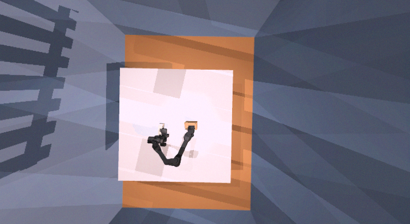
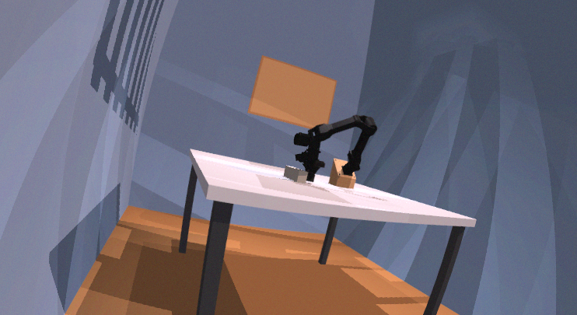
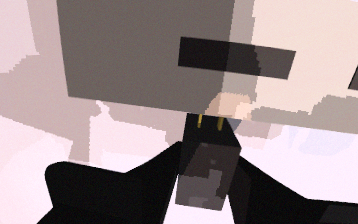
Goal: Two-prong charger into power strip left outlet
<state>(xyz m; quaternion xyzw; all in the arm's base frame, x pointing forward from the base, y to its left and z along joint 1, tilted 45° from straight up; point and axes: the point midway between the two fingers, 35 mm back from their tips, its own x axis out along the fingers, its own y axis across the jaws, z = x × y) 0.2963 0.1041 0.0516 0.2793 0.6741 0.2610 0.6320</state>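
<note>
Right now the two-prong charger is 20 mm ahead of my gripper tip and 10 mm above it.
</note>
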